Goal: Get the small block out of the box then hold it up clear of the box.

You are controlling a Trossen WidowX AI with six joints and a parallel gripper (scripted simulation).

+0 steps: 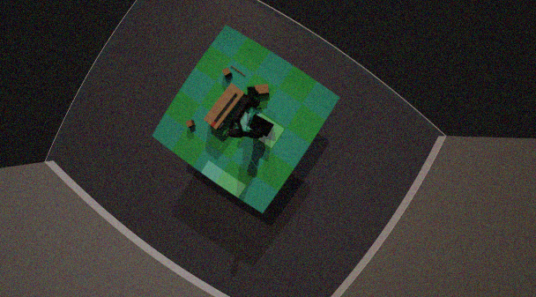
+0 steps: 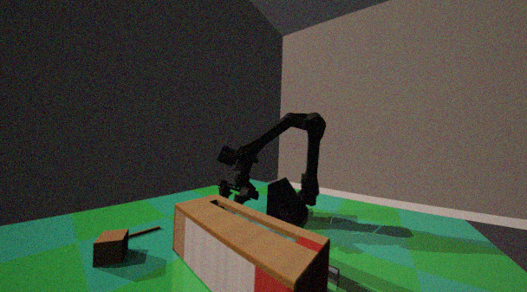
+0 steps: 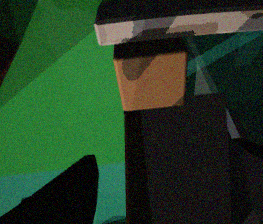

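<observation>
Right now my gripper tip is 5 cm above the orange block and 2 cm past it. From my gripper tip the other things lie so: thin stick 24 cm ahead, 17 cm to the right, 6 cm below.
</observation>
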